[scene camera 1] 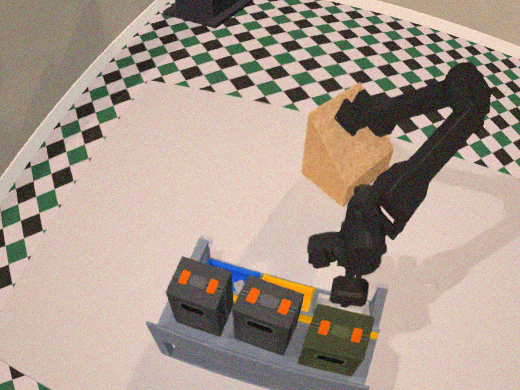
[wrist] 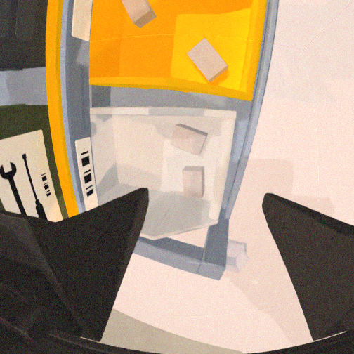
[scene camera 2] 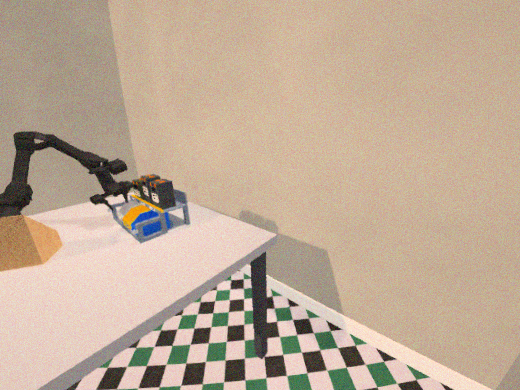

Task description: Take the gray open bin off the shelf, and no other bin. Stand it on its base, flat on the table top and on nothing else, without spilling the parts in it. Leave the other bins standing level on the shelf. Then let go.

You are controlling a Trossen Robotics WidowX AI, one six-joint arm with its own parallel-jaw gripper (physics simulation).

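The gray open bin sits level in the end bay of the blue-gray shelf, with two small blocks inside. In scene camera 1 a pale strip of the bin shows, the rest hidden by the gripper and the olive case. My gripper is open with nothing between its fingers. In the wrist view the left fingertip overlaps the bin's near end, and the right fingertip is out past the shelf's outer rail, over the table. The height above the bin is hard to tell.
An orange bin with blocks is beside the gray one; a blue bin is at the far end. Two dark cases and an olive case stand on the upper deck. A wooden block is on the table.
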